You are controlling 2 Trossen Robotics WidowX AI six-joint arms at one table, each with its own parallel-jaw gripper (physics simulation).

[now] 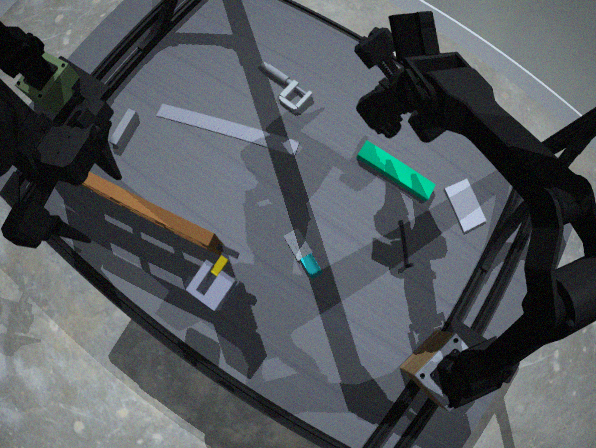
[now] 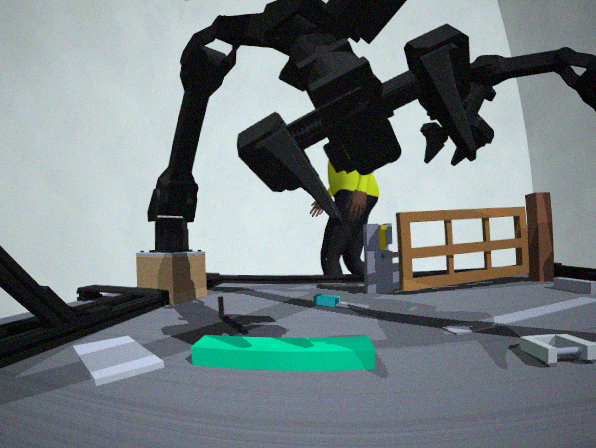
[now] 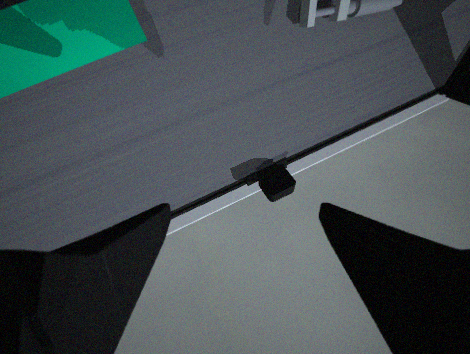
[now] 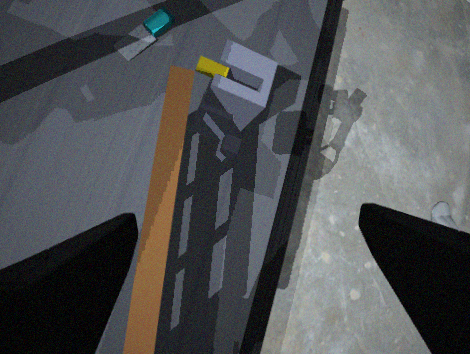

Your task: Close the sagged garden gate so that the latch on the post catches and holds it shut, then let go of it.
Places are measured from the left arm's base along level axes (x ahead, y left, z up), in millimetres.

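Pixels of known places: left gripper, fingertip midpoint: [image 2: 407, 189] [image 3: 245, 210]; right gripper, fingertip midpoint: [image 1: 104, 209] [image 2: 438, 163] [image 4: 249, 219]; left arm's base, link origin: [image 1: 453, 373] [image 2: 171, 251]; right arm's base, link origin: [image 1: 40, 74].
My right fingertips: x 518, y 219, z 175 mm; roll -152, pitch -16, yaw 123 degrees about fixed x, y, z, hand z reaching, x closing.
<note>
Ahead of a thing's pixels: the offset from my right fingertips to its top centre. "*": to the spot under its first point.
The orange-brown gate [image 1: 150, 210] [image 2: 467, 249] [image 4: 162, 220] stands upright, hinged at a reddish-brown post {* 232 mm ahead, 43 mm left, 175 mm down} [image 2: 540, 240]. Its free end is beside the grey latch post [image 1: 220, 292] [image 2: 378, 272] [image 4: 250, 60], with a small gap. A short grey bar {* 115 mm back, 86 mm right, 184 mm down} [image 1: 230, 252] projects from that end, outside the post's slot mouth. The yellow latch {127 mm back, 61 mm right, 131 mm down} [image 1: 219, 265] [image 2: 383, 237] [image 4: 212, 67] sits on the post at the mouth. My right gripper [image 1: 104, 209] [image 2: 441, 162] [image 4: 249, 219] is open and empty above the gate. My left gripper [image 2: 407, 189] [image 3: 245, 210] is open and empty, far from the gate.
A green block {192 mm back, 419 mm right, 249 mm down} [image 1: 397, 170] [image 2: 282, 354], a white plate {338 mm back, 488 mm right, 261 mm down} [image 1: 465, 206] [image 2: 117, 357], a black rod {302 mm back, 332 mm right, 235 mm down} [image 1: 404, 245], a teal-ended piece {189 mm back, 180 mm right, 251 mm down} [image 1: 311, 265] [image 4: 159, 22], a grey clevis tool {93 mm ahead, 372 mm right, 249 mm down} [image 1: 295, 97] and a long pale strip {97 mm ahead, 230 mm right, 265 mm down} [image 1: 215, 126] lie on the table. A person stands behind.
</note>
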